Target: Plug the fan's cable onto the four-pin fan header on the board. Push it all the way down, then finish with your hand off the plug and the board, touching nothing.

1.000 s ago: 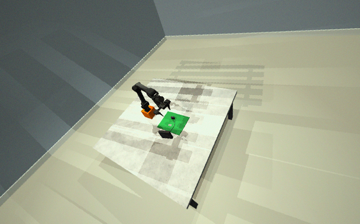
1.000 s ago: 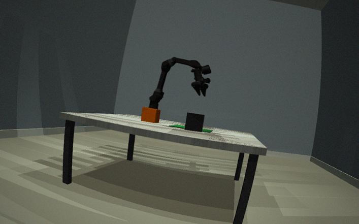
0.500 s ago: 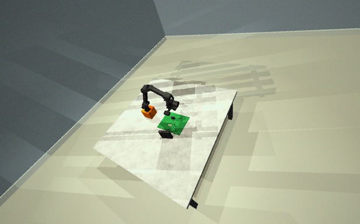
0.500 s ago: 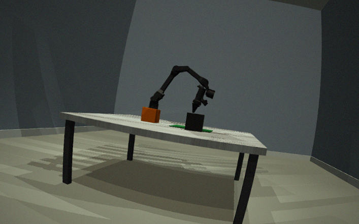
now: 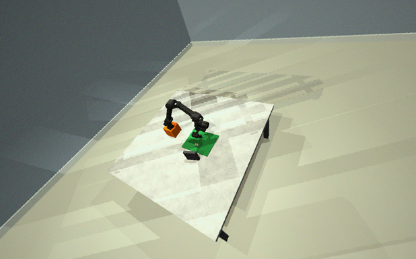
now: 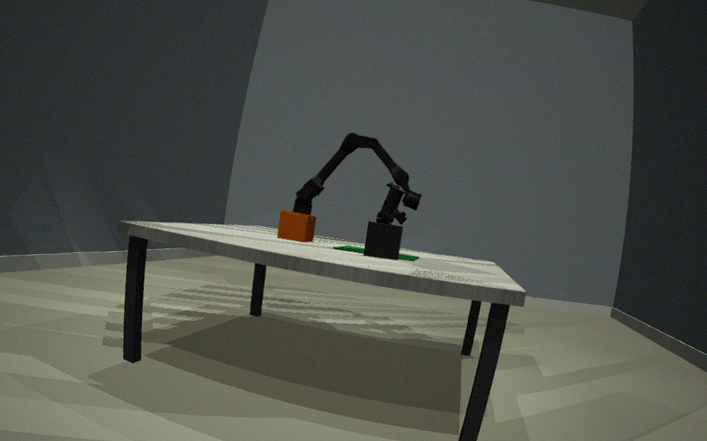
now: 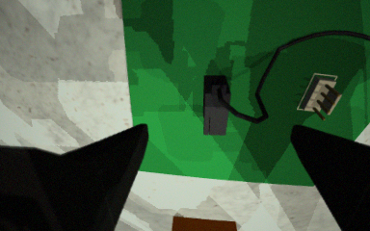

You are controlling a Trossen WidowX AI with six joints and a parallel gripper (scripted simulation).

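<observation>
Now: the black plug 40 mm below my gripper tip and 10 mm behind it. Also, from my gripper tip: black fan (210 mm to the right, 90 mm ahead); then board (70 mm below, 40 mm to the right, 30 mm ahead); then white four-pin fan header (90 mm to the right, 60 mm below, 20 mm ahead).
</observation>
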